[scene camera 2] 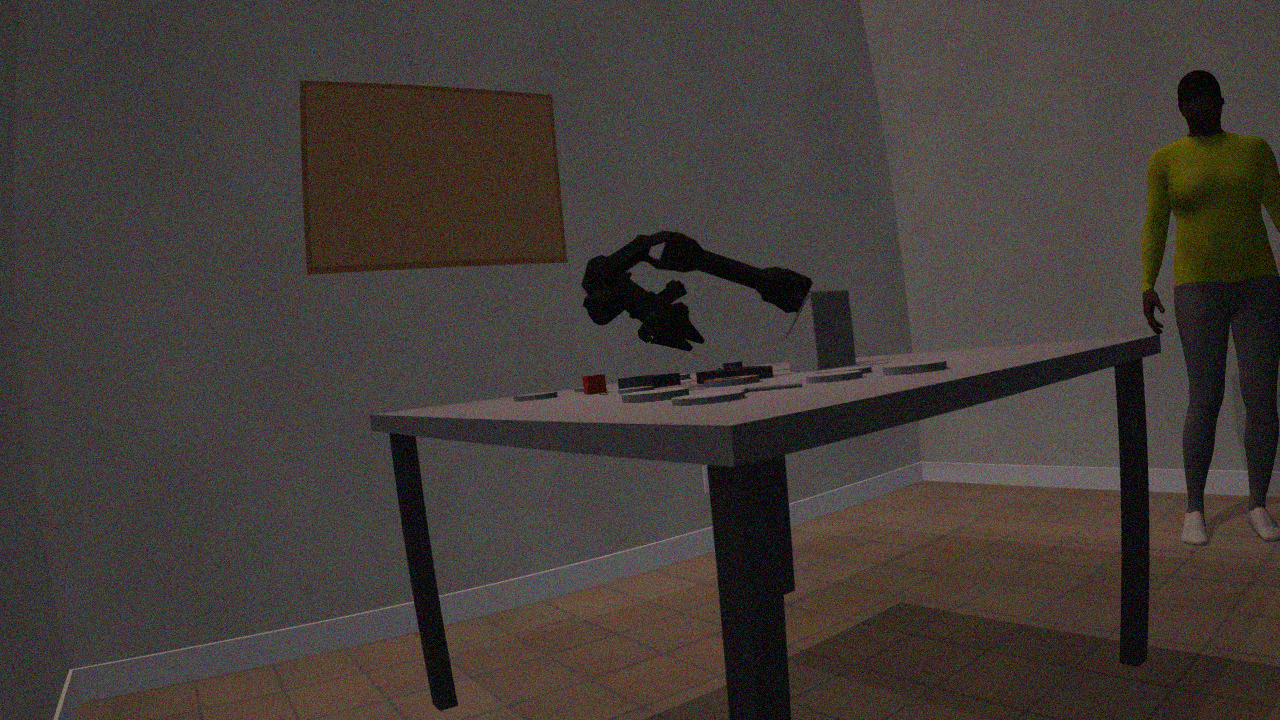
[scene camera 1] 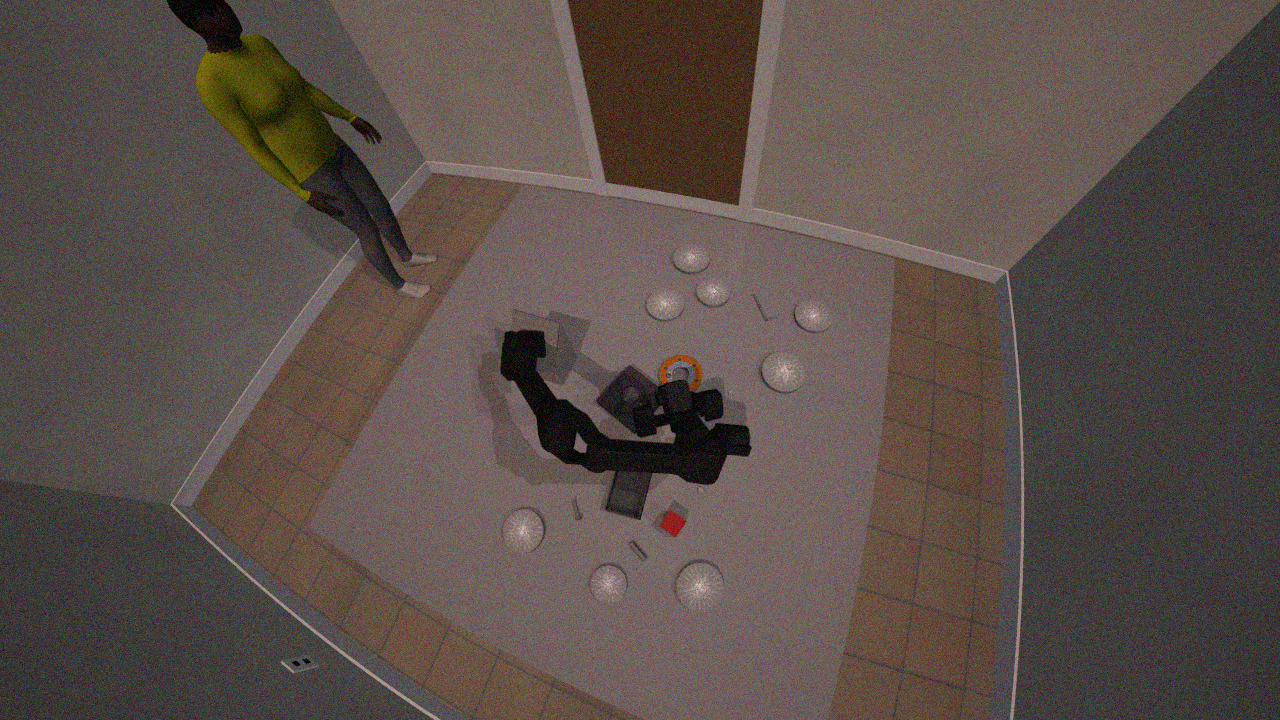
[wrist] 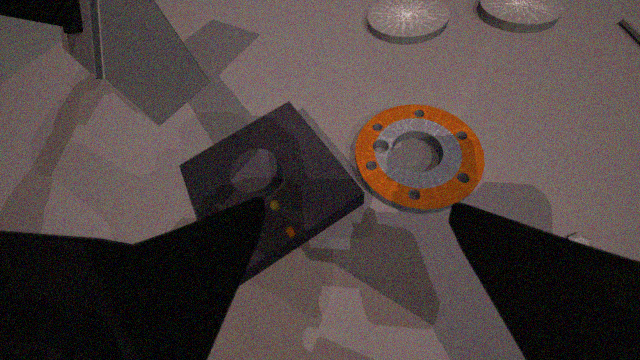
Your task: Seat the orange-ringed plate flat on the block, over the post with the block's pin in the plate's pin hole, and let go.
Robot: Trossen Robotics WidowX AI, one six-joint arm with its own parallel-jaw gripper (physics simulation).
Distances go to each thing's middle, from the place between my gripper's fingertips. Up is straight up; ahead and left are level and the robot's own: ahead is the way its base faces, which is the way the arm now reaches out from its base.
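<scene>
There is an orange-ringed plate (scene camera 1: 672, 364), 7 cm below my hand, 9 cm to the left of it and 1 cm ahead of it. The dark square block (scene camera 2: 732, 369) is 6 cm below my hand, and I find it 9 cm behind my hand and 1 cm to the left of it. A dark tray (scene camera 2: 661, 380) is 7 cm below my hand, 21 cm to the right of it and 5 cm behind it. Going by their middles, the dark tray is the farthest from my hand of the things named here.
</scene>
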